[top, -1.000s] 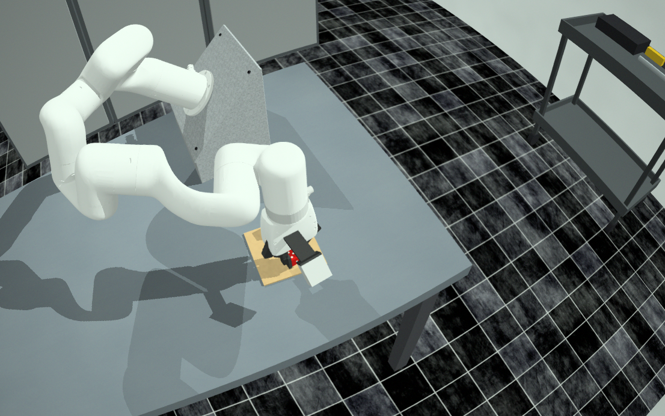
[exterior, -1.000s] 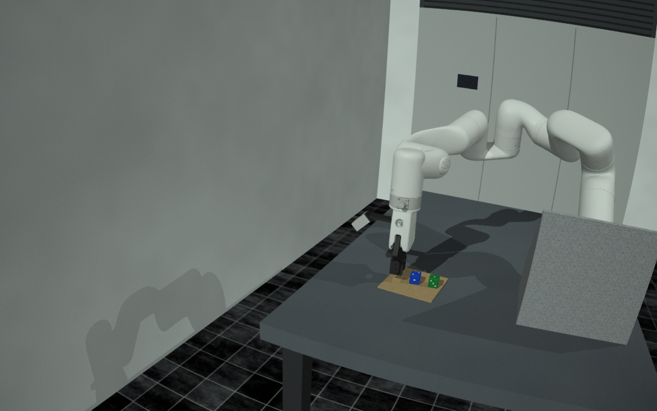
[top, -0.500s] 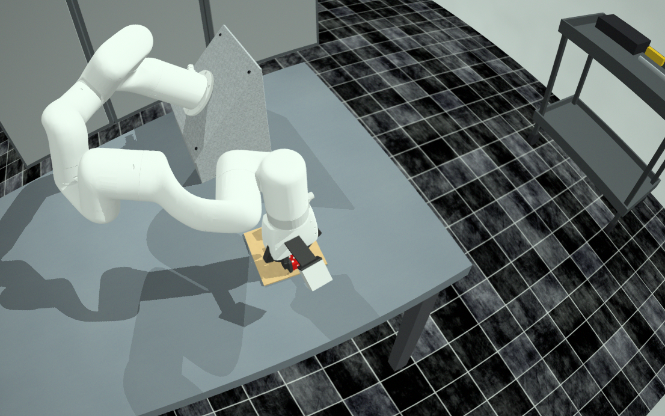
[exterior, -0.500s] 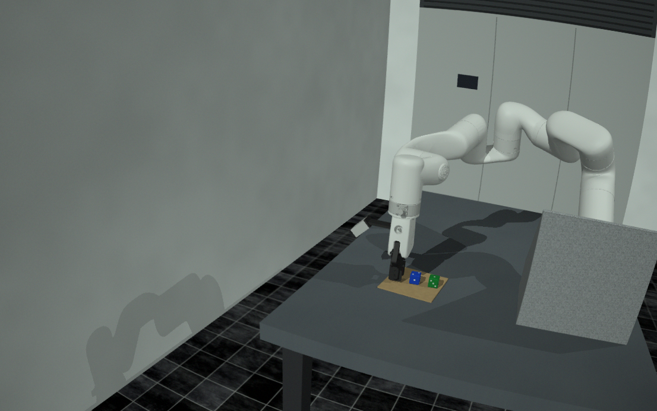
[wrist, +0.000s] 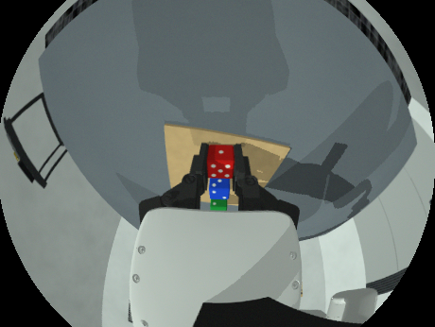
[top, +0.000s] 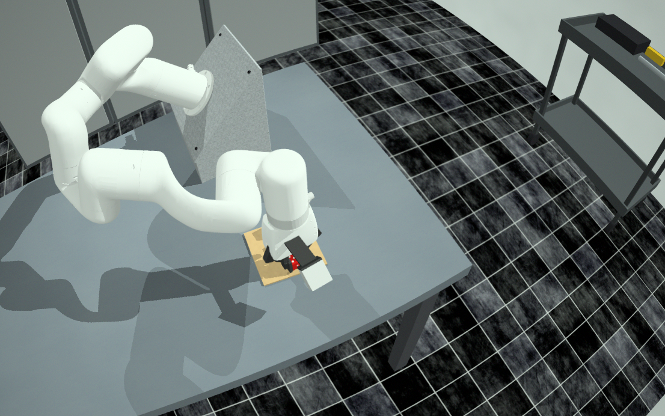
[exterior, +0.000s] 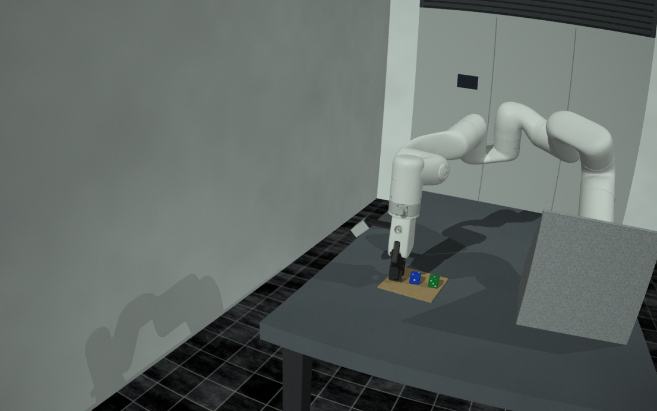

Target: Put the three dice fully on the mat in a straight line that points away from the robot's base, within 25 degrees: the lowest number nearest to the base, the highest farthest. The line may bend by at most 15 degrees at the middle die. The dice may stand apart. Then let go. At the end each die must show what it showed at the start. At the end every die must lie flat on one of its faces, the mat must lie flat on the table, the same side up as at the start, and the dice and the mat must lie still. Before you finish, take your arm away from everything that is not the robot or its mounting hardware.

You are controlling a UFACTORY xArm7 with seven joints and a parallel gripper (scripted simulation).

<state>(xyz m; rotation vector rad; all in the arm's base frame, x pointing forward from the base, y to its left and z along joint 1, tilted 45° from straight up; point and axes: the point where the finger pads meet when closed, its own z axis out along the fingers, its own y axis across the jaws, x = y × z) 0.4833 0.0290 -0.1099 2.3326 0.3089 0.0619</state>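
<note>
Right now the red die is 10 mm below my hand. Also, from my hand: green die (90 mm behind, 20 mm to the right, 10 mm below); then tan mat (50 mm behind, 10 mm to the right, 30 mm below); then blue die (50 mm behind, 10 mm to the right, 10 mm below).
</note>
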